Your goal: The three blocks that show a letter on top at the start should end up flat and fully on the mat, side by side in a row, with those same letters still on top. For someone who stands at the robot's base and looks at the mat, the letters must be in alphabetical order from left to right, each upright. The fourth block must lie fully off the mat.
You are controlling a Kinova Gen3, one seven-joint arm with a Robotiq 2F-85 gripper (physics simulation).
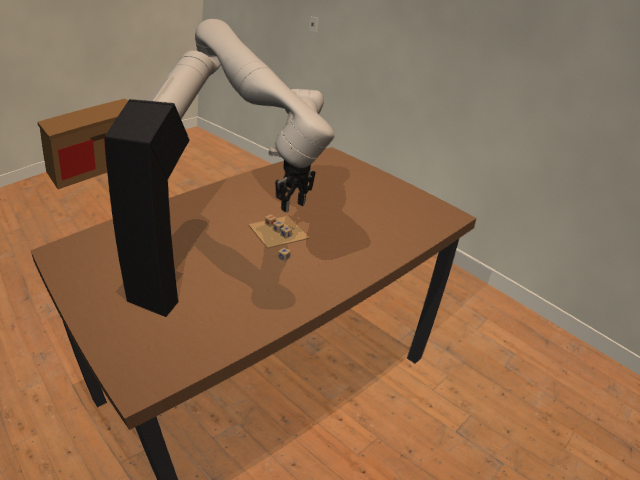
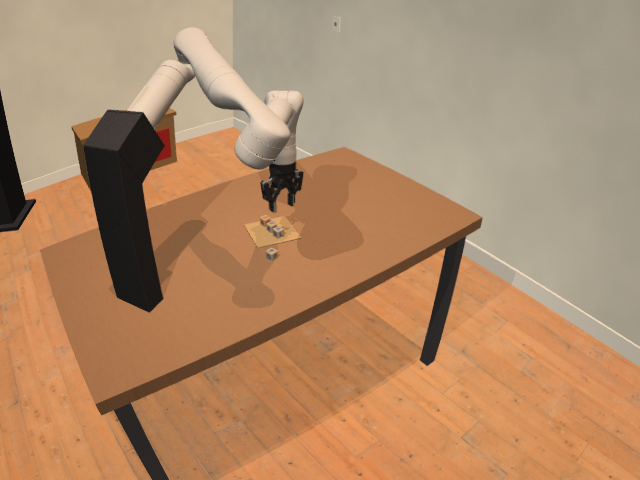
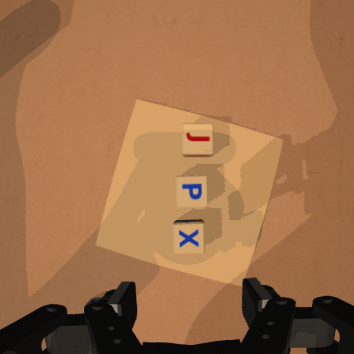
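Where they show: gripper, fingertip midpoint: [image 1: 293, 208] [image 2: 282, 208] [image 3: 188, 297]; arm's base, origin of the base link: [image 1: 159, 119] [image 2: 135, 127].
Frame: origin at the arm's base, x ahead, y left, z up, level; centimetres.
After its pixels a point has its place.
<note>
The mat [image 1: 264, 237] {x 30.1, y 16.7, z -45.1 cm} [image 2: 256, 237] {x 30.0, y 16.8, z -45.1 cm} [image 3: 125, 210] {x 30.9, y 15.6, z -45.1 cm} bears three blocks in a line with gaps between them: the red J block [image 1: 270, 220] {x 33.1, y 22.4, z -42.8 cm} [image 2: 265, 220] {x 33.4, y 22.4, z -42.7 cm} [image 3: 197, 140] {x 33.6, y 23.7, z -42.5 cm}, the blue P block [image 1: 278, 226] {x 34.8, y 18.5, z -42.8 cm} [image 2: 271, 226] {x 34.9, y 18.5, z -42.8 cm} [image 3: 191, 191] {x 35.2, y 19.9, z -42.6 cm} and the blue X block [image 1: 286, 231] {x 36.4, y 15.1, z -42.6 cm} [image 2: 278, 231] {x 36.6, y 15.0, z -42.6 cm} [image 3: 189, 238] {x 36.9, y 16.5, z -42.5 cm}. All look flat and inside the mat's edges. The J–P gap looks wider than the P–X gap. From the base they read J, P, X, upright. The fourth block [image 1: 283, 254] {x 33.0, y 4.6, z -43.3 cm} [image 2: 271, 253] {x 33.3, y 4.4, z -43.0 cm} lies off the mat. My gripper [image 1: 293, 206] {x 37.8, y 14.8, z -34.7 cm} [image 2: 282, 206] {x 37.8, y 14.8, z -34.7 cm} [image 3: 188, 297] {x 37.8, y 14.8, z -34.7 cm} is partly open and empty, above the blocks.
The table [image 1: 232, 335] {x 13.8, y -22.9, z -45.5 cm} [image 2: 232, 341] {x 19.9, y -26.9, z -45.5 cm} [image 3: 100, 60] {x 21.1, y 27.0, z -45.5 cm} bears the black robot pedestal [image 1: 139, 222] {x -5.4, y -12.0, z -19.5 cm} [image 2: 121, 222] {x -4.2, y -12.8, z -18.8 cm} at its left side. The mat lies turned relative to the row of blocks. A brown cabinet [image 1: 50, 155] stands on the floor behind the table.
</note>
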